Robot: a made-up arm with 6 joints. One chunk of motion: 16 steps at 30 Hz.
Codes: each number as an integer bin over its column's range. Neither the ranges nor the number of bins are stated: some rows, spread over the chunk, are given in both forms.
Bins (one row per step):
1: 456 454 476 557 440 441
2: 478 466 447 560 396 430
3: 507 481 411 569 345 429
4: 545 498 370 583 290 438
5: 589 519 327 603 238 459
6: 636 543 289 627 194 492
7: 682 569 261 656 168 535
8: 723 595 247 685 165 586
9: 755 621 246 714 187 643
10: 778 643 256 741 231 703
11: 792 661 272 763 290 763
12: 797 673 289 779 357 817
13: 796 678 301 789 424 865
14: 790 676 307 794 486 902
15: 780 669 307 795 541 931
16: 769 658 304 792 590 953
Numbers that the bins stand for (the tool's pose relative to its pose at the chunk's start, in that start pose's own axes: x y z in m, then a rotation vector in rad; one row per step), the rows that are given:
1: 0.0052 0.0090 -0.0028 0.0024 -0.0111 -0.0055
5: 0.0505 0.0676 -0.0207 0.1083 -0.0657 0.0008
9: 0.1070 0.1595 -0.0305 0.3638 -0.0795 0.0653
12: 0.1213 0.2063 -0.0253 0.5135 -0.0335 0.1262
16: 0.1117 0.1928 -0.0235 0.5434 0.0295 0.1739
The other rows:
2: 0.0127 0.0198 -0.0063 0.0093 -0.0230 -0.0093
3: 0.0226 0.0333 -0.0106 0.0300 -0.0368 -0.0097
4: 0.0355 0.0486 -0.0156 0.0622 -0.0516 -0.0065
6: 0.0665 0.0892 -0.0253 0.1635 -0.0776 0.0124
7: 0.0821 0.1126 -0.0286 0.2303 -0.0846 0.0274
8: 0.0961 0.1360 -0.0303 0.2971 -0.0854 0.0453
10: 0.1148 0.1793 -0.0292 0.4260 -0.0676 0.0863
11: 0.1195 0.1955 -0.0273 0.4767 -0.0516 0.1073
13: 0.1209 0.2108 -0.0238 0.5365 -0.0154 0.1431
14: 0.1189 0.2090 -0.0231 0.5480 0.0014 0.1560
15: 0.1155 0.2027 -0.0231 0.5503 0.0162 0.1662

